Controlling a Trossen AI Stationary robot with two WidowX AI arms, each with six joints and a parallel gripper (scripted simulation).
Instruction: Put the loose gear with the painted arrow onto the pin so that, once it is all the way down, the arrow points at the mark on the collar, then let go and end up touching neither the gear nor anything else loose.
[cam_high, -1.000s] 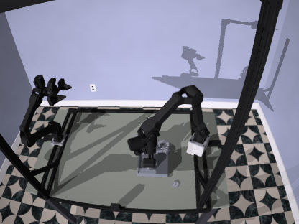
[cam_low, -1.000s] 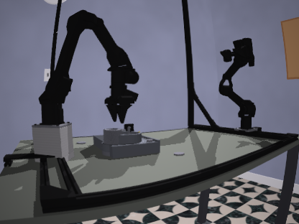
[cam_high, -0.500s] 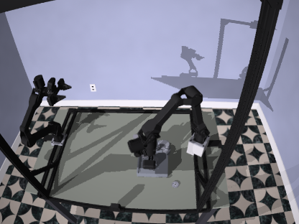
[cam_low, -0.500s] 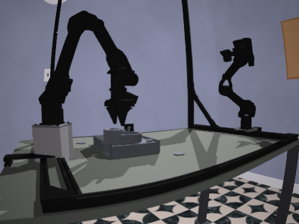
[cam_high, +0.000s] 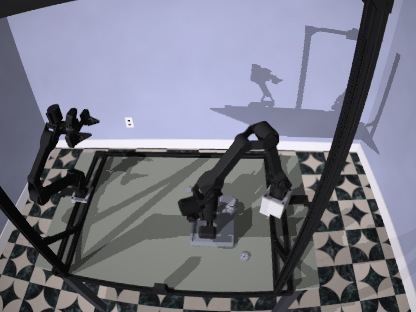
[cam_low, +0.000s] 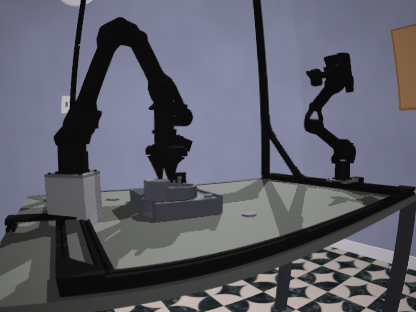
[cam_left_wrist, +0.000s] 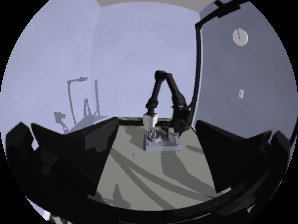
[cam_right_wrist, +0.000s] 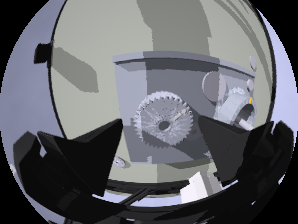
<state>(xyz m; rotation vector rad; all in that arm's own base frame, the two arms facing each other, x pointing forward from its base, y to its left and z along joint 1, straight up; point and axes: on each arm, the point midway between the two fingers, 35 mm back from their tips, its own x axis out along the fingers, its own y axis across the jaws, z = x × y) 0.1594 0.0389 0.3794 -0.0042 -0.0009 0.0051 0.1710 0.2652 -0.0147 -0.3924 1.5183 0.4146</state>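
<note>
Right now the light grey toothed gear is 4 cm below my right hand.
</note>
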